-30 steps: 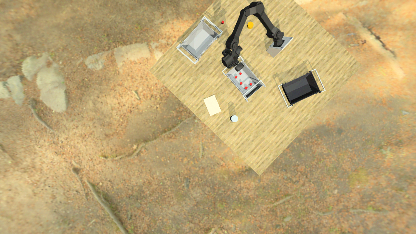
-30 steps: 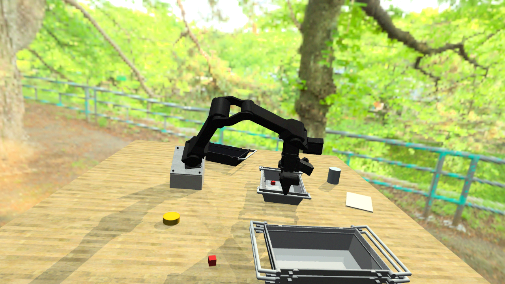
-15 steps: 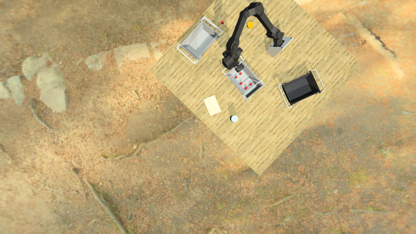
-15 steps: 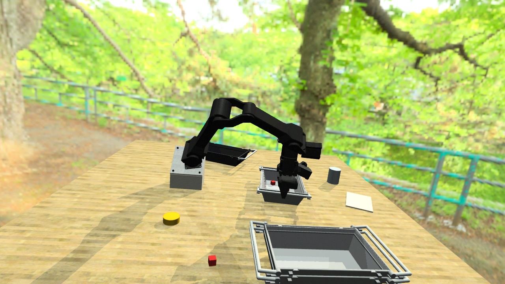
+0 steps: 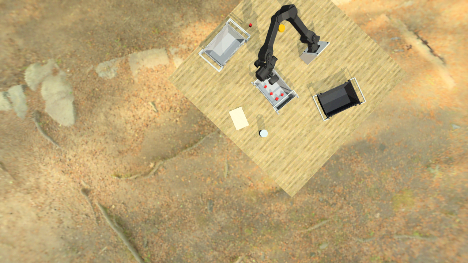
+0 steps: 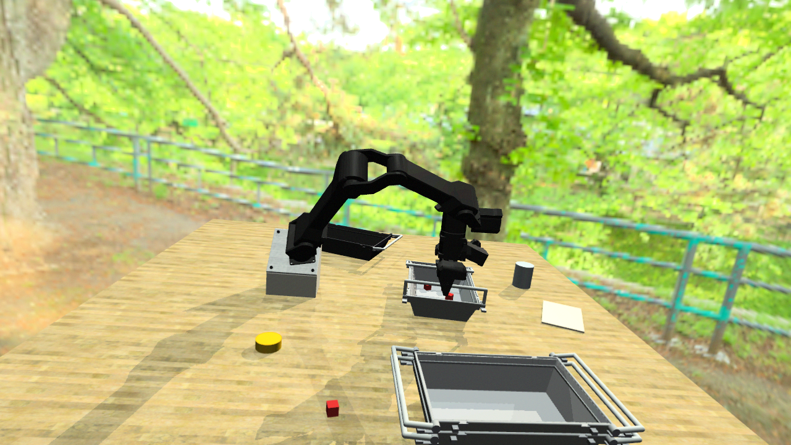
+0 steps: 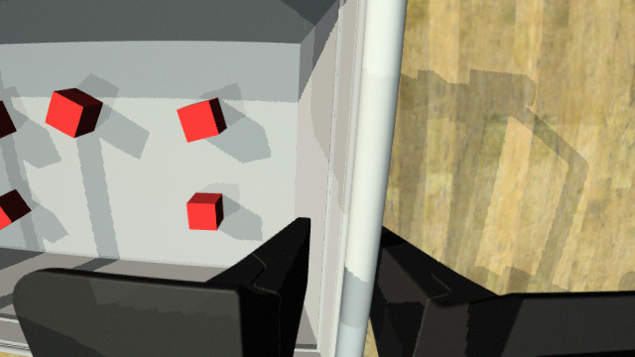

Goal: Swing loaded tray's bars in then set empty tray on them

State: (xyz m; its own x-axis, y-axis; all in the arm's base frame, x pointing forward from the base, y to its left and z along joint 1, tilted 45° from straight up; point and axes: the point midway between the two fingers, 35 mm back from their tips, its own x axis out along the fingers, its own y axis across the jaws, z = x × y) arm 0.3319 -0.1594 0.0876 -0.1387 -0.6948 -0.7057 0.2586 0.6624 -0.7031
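Right now the dark tray is 540 mm to the left of my gripper tip, 180 mm behind it and 30 mm below it. The rest, counted from my gripper tip: cream card (340 mm ahead, 70 mm below, 30 mm to the left); then grey cylinder (330 mm ahead, 230 mm to the left, 40 mm below); then yellow disc (390 mm behind, 100 mm to the right, 60 mm below).
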